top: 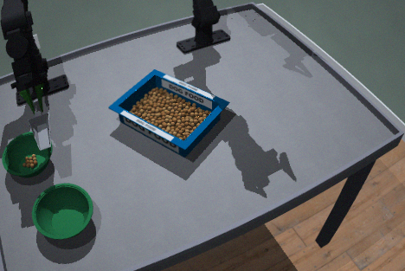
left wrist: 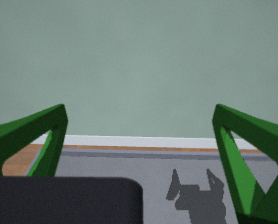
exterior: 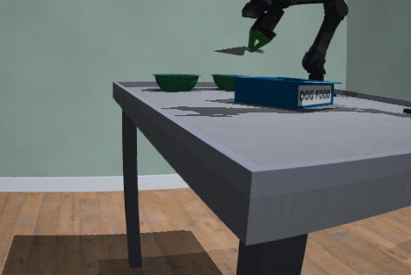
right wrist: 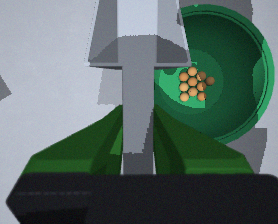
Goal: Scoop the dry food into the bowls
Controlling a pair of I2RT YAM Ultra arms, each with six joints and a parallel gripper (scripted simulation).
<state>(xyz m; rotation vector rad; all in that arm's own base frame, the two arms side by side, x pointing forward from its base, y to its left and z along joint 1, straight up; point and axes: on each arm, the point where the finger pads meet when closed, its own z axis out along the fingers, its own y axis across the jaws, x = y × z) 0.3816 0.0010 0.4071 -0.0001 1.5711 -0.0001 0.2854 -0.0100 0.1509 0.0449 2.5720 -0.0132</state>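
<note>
The grey scoop is 5 cm ahead of my right hand and 1 cm below it. The rest, counted from my right hand: box: 36 cm to the left, 11 cm below, 5 cm ahead.
</note>
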